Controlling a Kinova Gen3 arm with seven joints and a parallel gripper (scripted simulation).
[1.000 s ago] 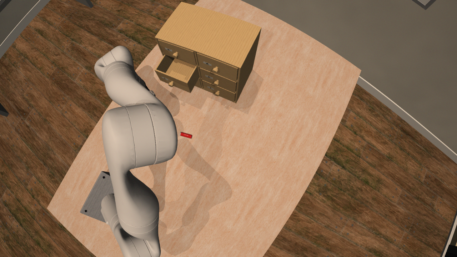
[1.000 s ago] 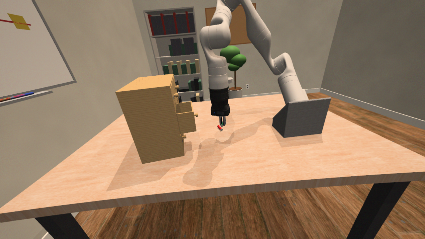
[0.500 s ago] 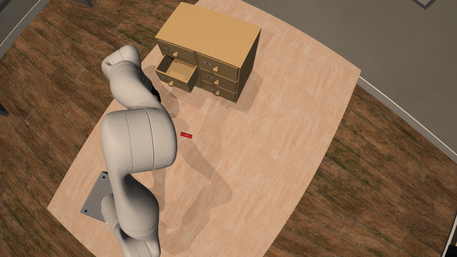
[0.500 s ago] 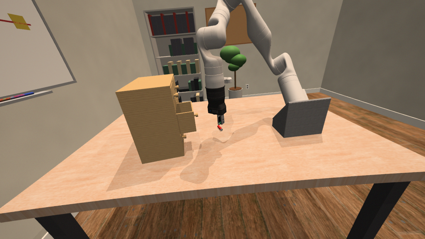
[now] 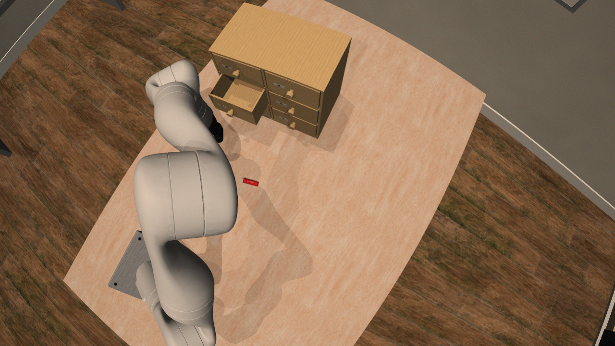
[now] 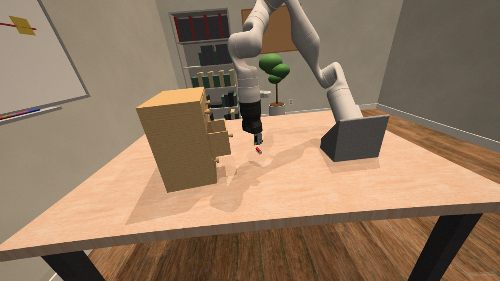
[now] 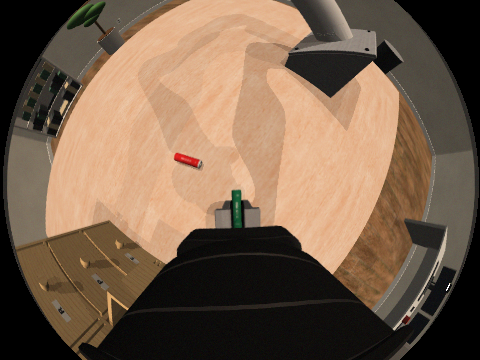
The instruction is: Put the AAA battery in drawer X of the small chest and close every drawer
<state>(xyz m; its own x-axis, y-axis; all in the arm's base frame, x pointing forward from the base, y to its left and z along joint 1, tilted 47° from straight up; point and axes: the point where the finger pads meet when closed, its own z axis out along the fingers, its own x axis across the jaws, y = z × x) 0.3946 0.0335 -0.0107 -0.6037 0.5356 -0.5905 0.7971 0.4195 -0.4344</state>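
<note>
Now: the red battery 10 mm behind my hand, 110 mm to the right of it and 110 mm below it. The rest, counted from my hand: green AAA battery (10 mm below).
</note>
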